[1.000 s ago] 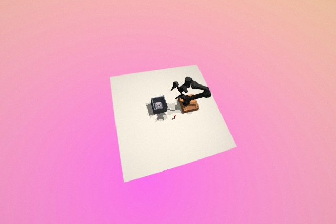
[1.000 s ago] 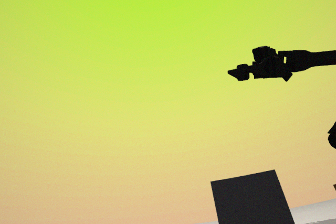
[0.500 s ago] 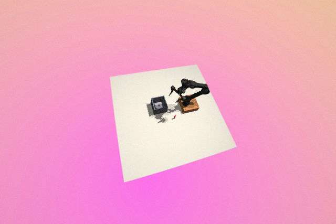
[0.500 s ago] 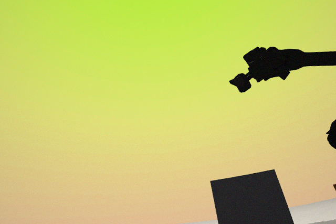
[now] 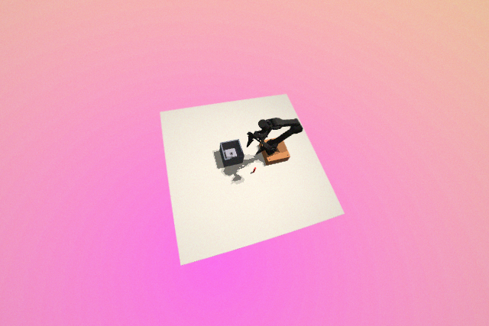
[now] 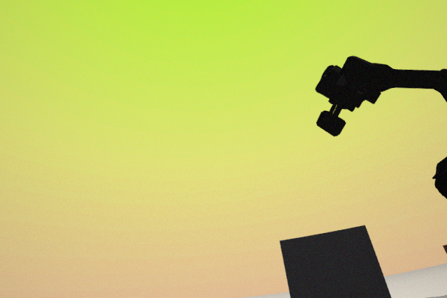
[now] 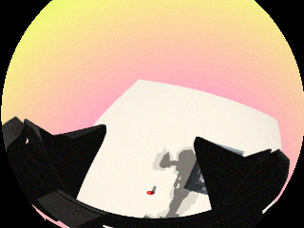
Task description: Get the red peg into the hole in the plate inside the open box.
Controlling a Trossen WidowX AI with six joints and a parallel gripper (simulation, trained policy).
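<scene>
My gripper tip is 33 cm above the red peg, 7 cm past it and 4 cm to the right of it. Round my gripper tip: light plate 32 cm below, 17 cm to the right, 5 cm ahead.
</scene>
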